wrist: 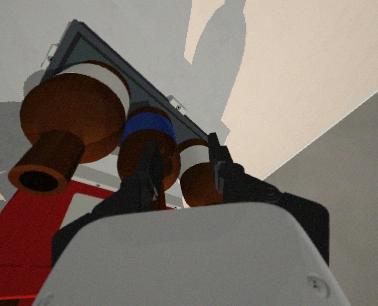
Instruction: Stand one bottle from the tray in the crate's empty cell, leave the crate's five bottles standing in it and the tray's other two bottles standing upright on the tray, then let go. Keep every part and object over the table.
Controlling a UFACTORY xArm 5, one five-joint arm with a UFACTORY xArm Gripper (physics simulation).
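Frame: origin at the arm's base, x ahead, y left, z up, level; millimetres.
Seen in the pictures: gripper, fingertip midpoint: (184,150).
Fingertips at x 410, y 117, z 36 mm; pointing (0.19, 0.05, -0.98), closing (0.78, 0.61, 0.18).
Note:
A point is followed by its place in that frame.
My gripper (184,150) {x 410, y 117, z 36 mm} is open in the wrist view, with no bottle held between its fingers. Three brown bottles stand on the dark tray (145,89) {x 372, y 120, z -81 mm}. A large one with a white band (72,112) {x 322, y 116, z 33 mm} is at the left, its open neck toward the camera. One with a blue band (149,129) {x 384, y 100, z -12 mm} is in the middle, partly behind the left finger. One with a white band (194,172) {x 465, y 64, z -1 mm} is at the right and shows in the gap between the fingers, partly hidden by the right finger and the gripper body. The red crate (22,225) {x 288, y -57, z 24 mm} shows in part at lower left; its cells and bottles cannot be made out.
Small pale clips (177,106) {x 420, y 120, z -71 mm} sit along the tray's outer sides. The pale table top (280,65) {x 541, y 243, z -86 mm} lies beyond the tray, with shadows across it. The table's edge runs diagonally at the right, with a grey surface past it. The crate is close to the tray's near side.

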